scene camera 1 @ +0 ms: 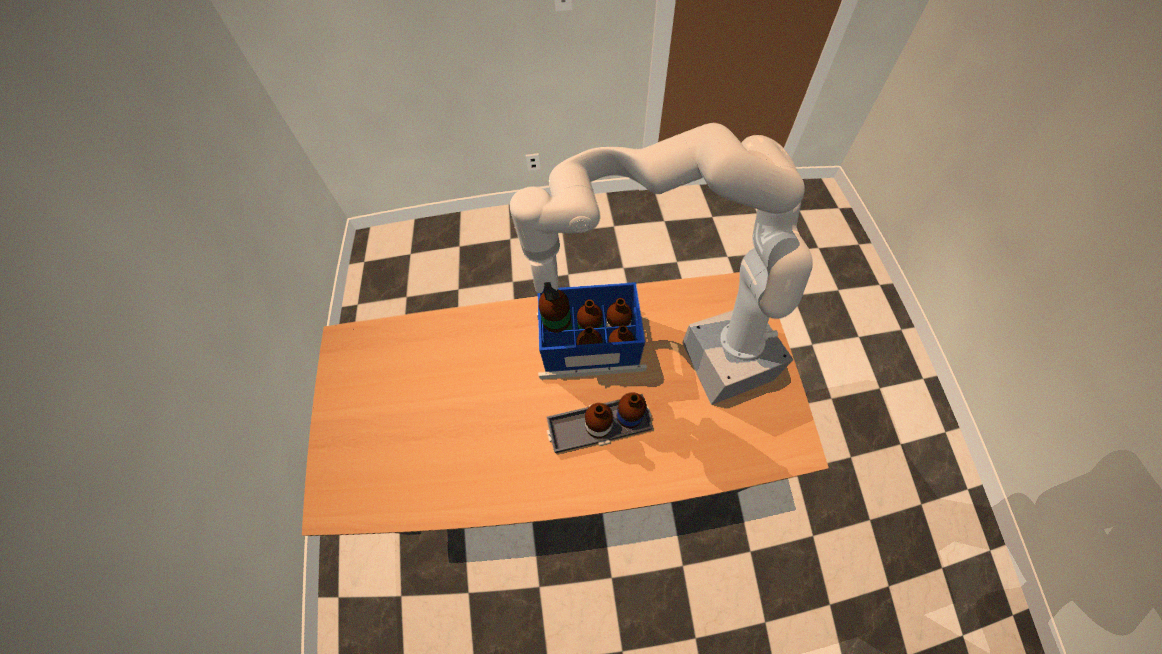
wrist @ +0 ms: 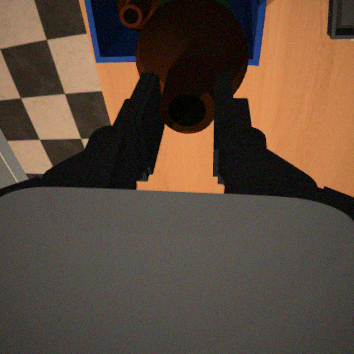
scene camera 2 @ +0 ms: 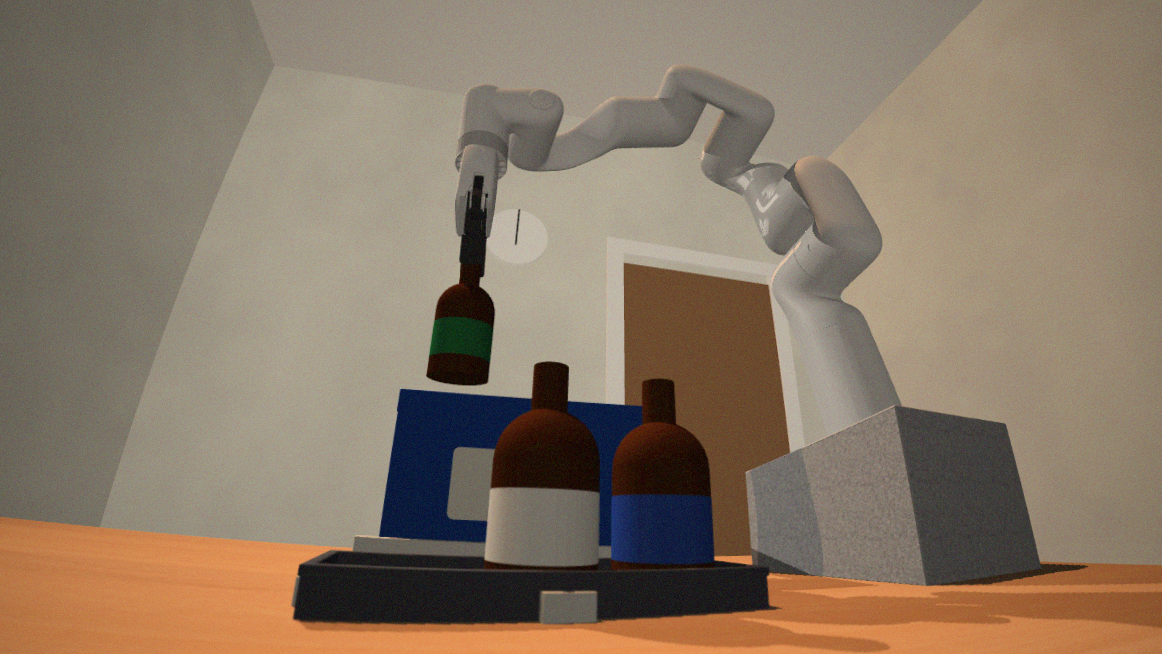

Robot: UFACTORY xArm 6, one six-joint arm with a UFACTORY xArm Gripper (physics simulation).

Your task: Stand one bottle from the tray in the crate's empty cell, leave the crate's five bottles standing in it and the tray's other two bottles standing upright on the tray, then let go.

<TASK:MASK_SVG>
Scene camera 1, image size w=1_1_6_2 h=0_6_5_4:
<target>my gripper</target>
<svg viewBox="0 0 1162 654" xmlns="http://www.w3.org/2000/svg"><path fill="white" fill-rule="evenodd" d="M560 247L555 255L546 260L532 260L524 255L530 262L536 292L544 292L547 301L560 298L556 258Z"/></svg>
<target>blue-labelled bottle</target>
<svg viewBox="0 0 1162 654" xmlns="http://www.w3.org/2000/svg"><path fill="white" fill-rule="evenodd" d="M638 393L627 393L621 397L618 403L617 420L625 428L637 427L644 417L646 402Z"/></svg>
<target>white-labelled bottle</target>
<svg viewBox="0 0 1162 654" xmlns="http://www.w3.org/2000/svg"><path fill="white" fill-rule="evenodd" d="M594 403L588 407L585 413L586 431L594 438L604 438L611 432L613 412L604 403Z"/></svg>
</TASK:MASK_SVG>
